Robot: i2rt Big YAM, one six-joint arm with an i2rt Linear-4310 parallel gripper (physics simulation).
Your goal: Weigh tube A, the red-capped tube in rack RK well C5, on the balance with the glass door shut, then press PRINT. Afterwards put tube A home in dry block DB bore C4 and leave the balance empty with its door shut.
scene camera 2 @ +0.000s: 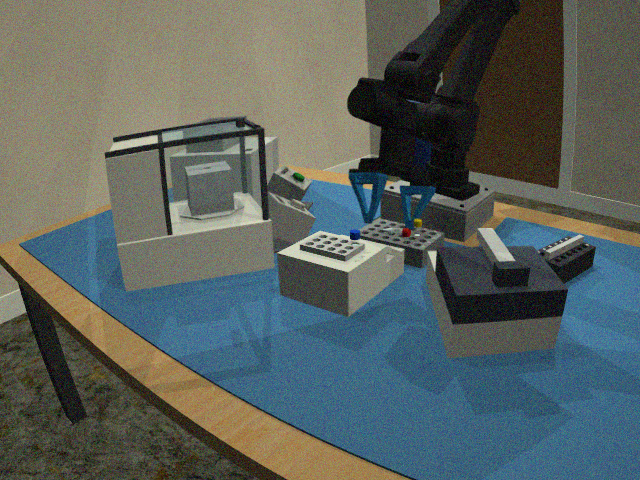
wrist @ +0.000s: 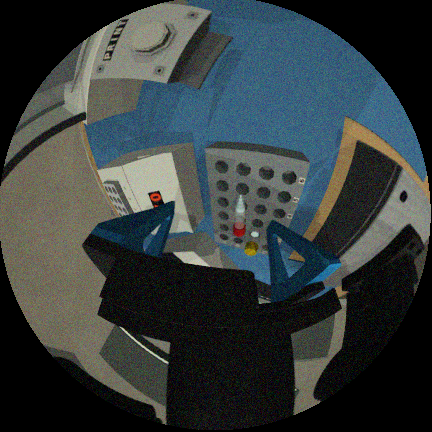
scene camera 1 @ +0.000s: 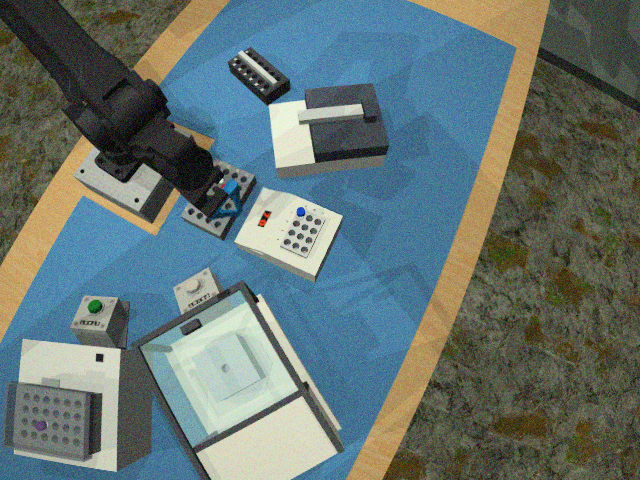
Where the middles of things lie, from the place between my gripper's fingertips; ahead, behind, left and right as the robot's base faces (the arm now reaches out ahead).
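Scene:
Measured from my hand: glass-box balance (scene camera 1: 301, 429) 21 cm ahead, 24 cm to the right, 6 cm above; white unit with green button (scene camera 1: 75, 404) 39 cm to the right, 5 cm above.

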